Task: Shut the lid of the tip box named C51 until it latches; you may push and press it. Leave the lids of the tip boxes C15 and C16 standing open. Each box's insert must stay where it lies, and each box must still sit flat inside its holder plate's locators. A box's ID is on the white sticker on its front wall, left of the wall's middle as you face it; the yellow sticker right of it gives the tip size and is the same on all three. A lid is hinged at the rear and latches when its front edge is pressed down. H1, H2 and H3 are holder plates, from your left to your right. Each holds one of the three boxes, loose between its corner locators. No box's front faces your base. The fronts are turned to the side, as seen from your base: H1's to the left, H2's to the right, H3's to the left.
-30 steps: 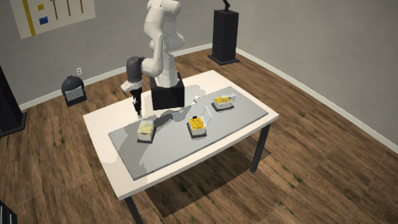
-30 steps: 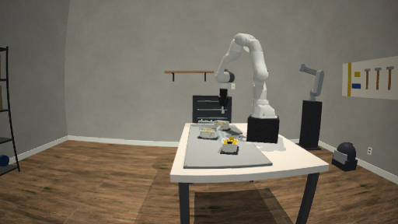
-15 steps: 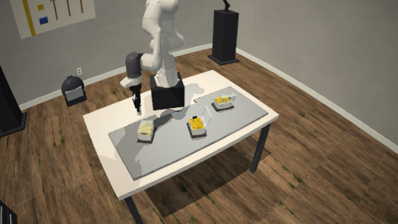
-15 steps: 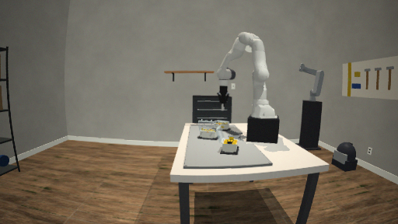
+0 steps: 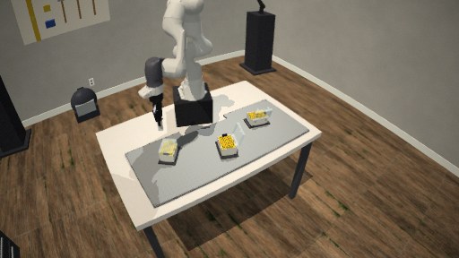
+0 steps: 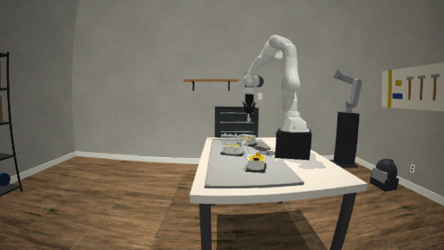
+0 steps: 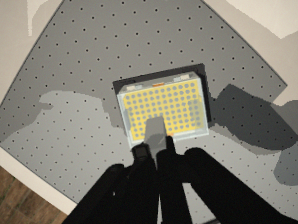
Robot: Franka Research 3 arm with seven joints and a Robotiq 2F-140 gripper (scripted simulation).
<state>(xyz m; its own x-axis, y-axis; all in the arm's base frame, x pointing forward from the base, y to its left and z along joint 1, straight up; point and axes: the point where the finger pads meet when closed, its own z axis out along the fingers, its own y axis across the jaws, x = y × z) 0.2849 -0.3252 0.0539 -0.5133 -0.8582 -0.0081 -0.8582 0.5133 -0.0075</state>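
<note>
Right now the clear lid is 16 cm below my hand, 2 cm to the left of it and 1 cm ahead of it.
</note>
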